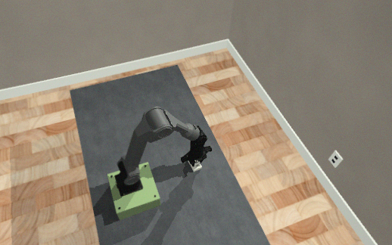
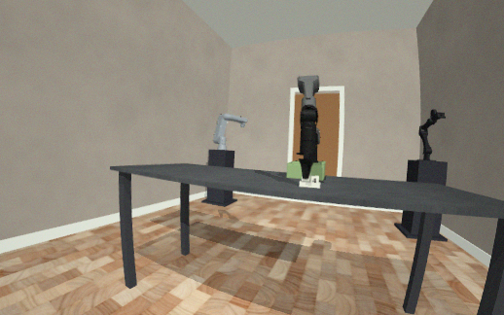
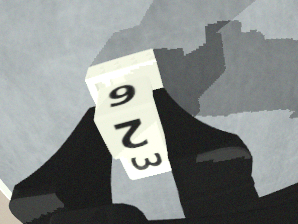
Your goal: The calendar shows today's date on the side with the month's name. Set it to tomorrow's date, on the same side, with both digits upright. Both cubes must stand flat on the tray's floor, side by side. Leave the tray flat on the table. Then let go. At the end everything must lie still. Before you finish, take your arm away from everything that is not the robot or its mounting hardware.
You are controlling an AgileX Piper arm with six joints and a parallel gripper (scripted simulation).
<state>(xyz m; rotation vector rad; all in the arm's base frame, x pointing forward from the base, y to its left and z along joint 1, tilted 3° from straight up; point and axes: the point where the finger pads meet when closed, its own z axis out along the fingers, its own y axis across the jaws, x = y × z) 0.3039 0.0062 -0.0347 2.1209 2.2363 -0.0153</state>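
Right now the white digit cube is right at my hand. From my hand the other things lie so: calendar tray (20 mm to the left, 30 mm below).
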